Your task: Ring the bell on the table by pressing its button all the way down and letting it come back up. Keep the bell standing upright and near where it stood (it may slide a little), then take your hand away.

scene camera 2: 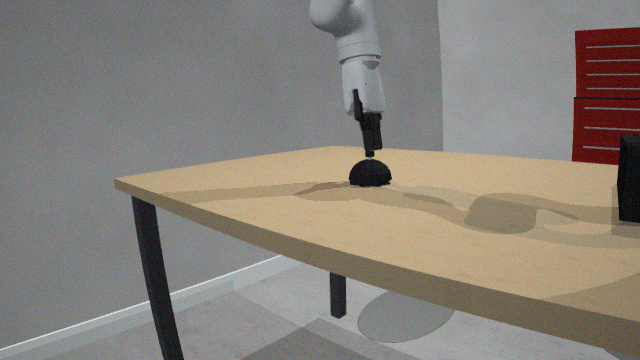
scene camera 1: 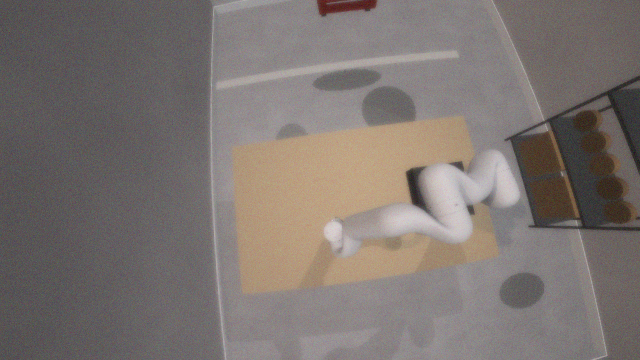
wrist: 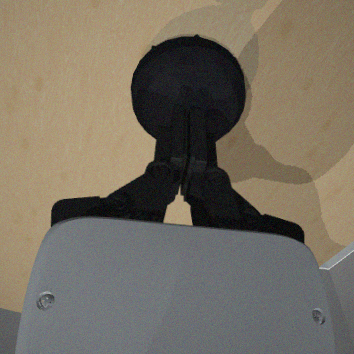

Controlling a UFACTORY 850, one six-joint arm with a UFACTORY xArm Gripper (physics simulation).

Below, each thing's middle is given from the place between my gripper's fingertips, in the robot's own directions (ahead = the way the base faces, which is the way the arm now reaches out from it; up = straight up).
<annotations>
Right now my hand is 1 cm to the right of the black domed bell [scene camera 2: 369, 172] and 3 cm above it.
</annotations>
